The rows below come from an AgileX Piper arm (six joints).
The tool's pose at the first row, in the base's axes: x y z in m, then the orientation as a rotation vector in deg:
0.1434 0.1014 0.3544 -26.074 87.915 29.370
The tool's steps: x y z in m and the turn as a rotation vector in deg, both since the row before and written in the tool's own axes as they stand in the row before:
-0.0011 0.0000 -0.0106 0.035 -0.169 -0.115
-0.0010 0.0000 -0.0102 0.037 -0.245 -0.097
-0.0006 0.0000 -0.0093 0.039 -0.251 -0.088
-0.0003 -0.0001 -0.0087 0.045 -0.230 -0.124
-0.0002 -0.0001 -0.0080 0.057 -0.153 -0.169
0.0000 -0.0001 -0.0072 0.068 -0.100 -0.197
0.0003 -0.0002 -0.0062 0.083 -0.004 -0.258
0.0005 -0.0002 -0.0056 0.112 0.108 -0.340
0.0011 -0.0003 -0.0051 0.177 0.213 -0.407
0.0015 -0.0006 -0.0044 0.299 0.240 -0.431
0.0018 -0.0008 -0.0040 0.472 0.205 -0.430
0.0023 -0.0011 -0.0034 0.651 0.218 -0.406
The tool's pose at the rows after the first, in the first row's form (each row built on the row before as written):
0.1348 0.0952 0.3556 -26.079 87.726 29.280
0.1265 0.0893 0.3566 -26.045 87.470 29.215
0.1189 0.0839 0.3572 -26.001 87.211 29.156
0.1119 0.0788 0.3575 -25.986 86.963 29.061
0.1054 0.0741 0.3576 -26.019 86.777 28.909
0.0996 0.0699 0.3575 -26.080 86.636 28.718
0.0946 0.0662 0.3571 -26.204 86.572 28.452
0.0901 0.0628 0.3565 -26.400 86.596 28.082
0.0861 0.0597 0.3553 -26.627 86.712 27.591
0.0828 0.0567 0.3538 -26.784 86.868 26.982
0.0800 0.0538 0.3520 -26.794 87.019 26.244
0.0778 0.0510 0.3497 -26.650 87.216 25.383

